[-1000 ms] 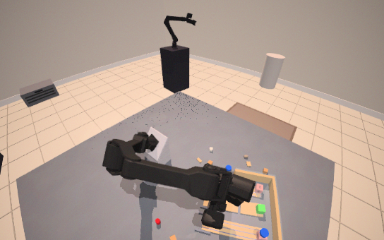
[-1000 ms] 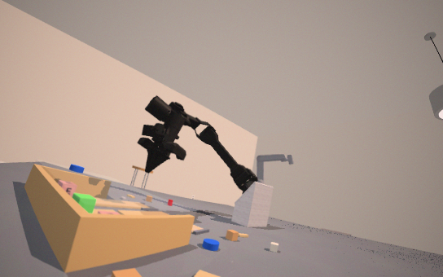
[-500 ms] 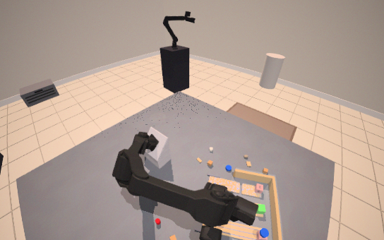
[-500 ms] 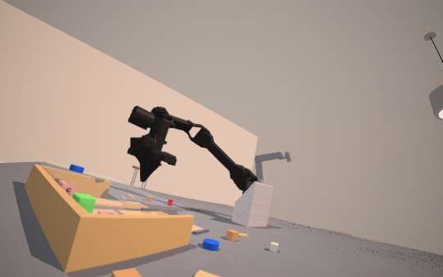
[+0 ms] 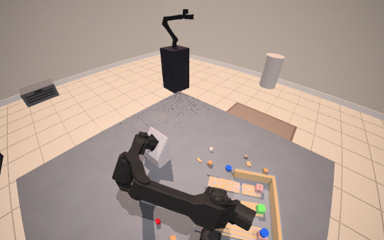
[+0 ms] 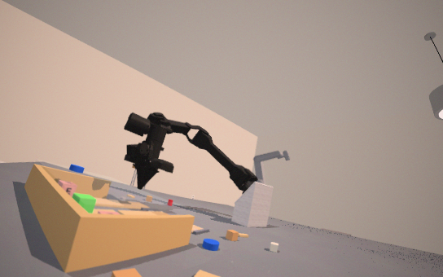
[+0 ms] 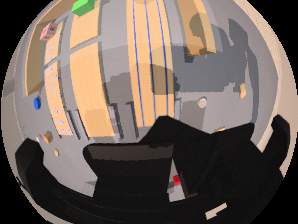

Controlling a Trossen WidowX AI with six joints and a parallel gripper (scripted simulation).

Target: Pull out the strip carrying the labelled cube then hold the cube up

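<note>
The red disc is 150 mm behind my gripper tip, 150 mm to the right of it and 40 mm below it. Also, from my gripper tip: strip: 30 mm behind, 100 mm to the left, 50 mm below; then white bit: 270 mm behind, 300 mm to the left, 40 mm below.
</note>
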